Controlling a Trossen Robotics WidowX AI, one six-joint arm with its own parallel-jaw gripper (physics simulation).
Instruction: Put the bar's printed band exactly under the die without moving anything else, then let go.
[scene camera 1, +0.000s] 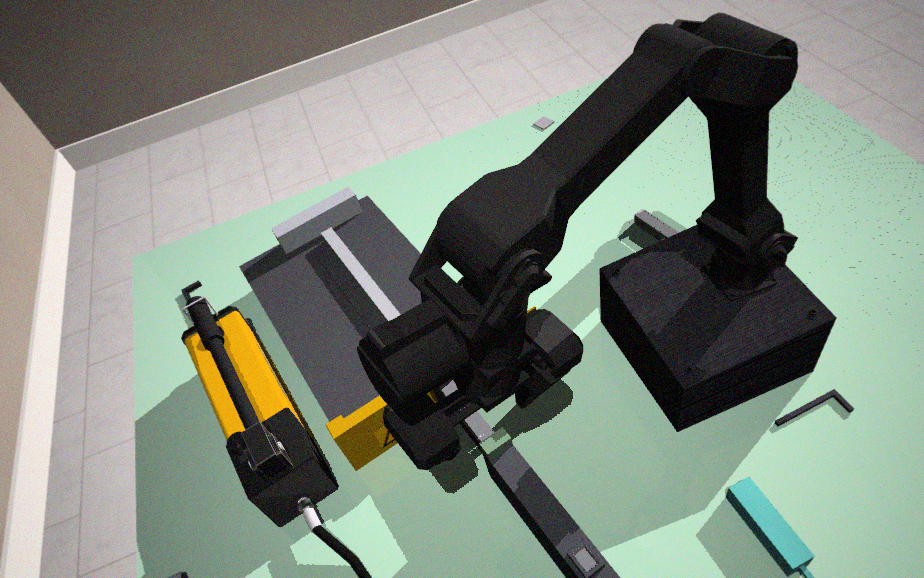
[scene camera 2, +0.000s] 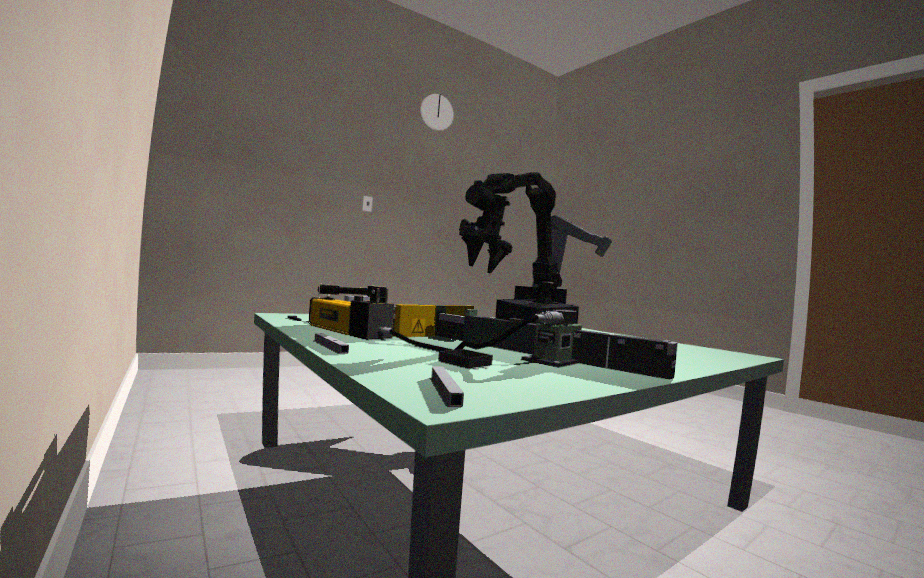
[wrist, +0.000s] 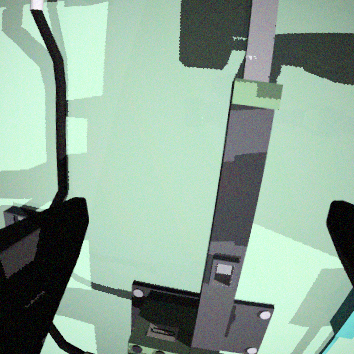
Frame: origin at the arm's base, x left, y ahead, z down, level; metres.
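Seen in the pictures: gripper, fingertip midpoint: (scene camera 1: 485, 430) (scene camera 2: 480, 269) (wrist: 210, 211); arm's base, link origin: (scene camera 1: 740, 273) (scene camera 2: 546, 302).
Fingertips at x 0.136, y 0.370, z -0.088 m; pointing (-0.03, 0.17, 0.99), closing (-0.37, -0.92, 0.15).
Pixels of each thing's top centre, then the offset from my fingertips to it. "pt": a spot on its surface instead.
- green block, surface spot: (wrist: 257, 95) (scene camera 1: 496, 441) pt dx -0.045, dy -0.010, dz +0.115 m
- dark rail, surface spot: (wrist: 242, 185) (scene camera 1: 536, 494) pt dx +0.025, dy -0.033, dz +0.132 m
- yellow guard, surface spot: (scene camera 1: 364, 436) (scene camera 2: 409, 316) pt dx -0.131, dy +0.146, dz +0.148 m
- yellow unit, surface spot: (scene camera 1: 255, 361) pt dx -0.291, dy +0.271, dz +0.124 m
- black cable, surface spot: (wrist: 61, 125) pt dx +0.066, dy +0.170, dz +0.197 m
- teal block, top centre: (scene camera 1: 804, 562) (wrist: 343, 337) dx +0.171, dy -0.271, dz +0.180 m
- hex key, top centre: (scene camera 1: 814, 414) dx +0.020, dy -0.394, dz +0.202 m
- dark green unit, surface spot: (scene camera 2: 555, 344) pt dx +0.302, dy -0.020, dz +0.162 m
A long light-grey bar (scene camera 1: 361, 276) (wrist: 261, 40) lies along the dark bed and runs to a green block (scene camera 1: 500, 443) (wrist: 257, 95) at the end of a dark rail (scene camera 1: 528, 487) (wrist: 242, 185). I cannot make out a printed band on it, nor tell which part is the die. The yellow guard (scene camera 1: 364, 436) (scene camera 2: 412, 320) stands across the bed and is partly hidden by the arm in scene camera 1. My gripper (scene camera 1: 487, 419) (scene camera 2: 480, 267) (wrist: 210, 211) is open and empty, high above the table, with the rail below between its fingers in the wrist view.
A yellow unit (scene camera 1: 255, 361) (scene camera 2: 330, 313) with a black cable (wrist: 61, 125) stands beside the bed. Short grey bars (scene camera 2: 446, 386) (scene camera 2: 331, 342) (scene camera 1: 654, 223) lie apart. A teal block (scene camera 1: 770, 524), a hex key (scene camera 1: 810, 407) and a dark green unit (scene camera 2: 555, 344) are also on the table.
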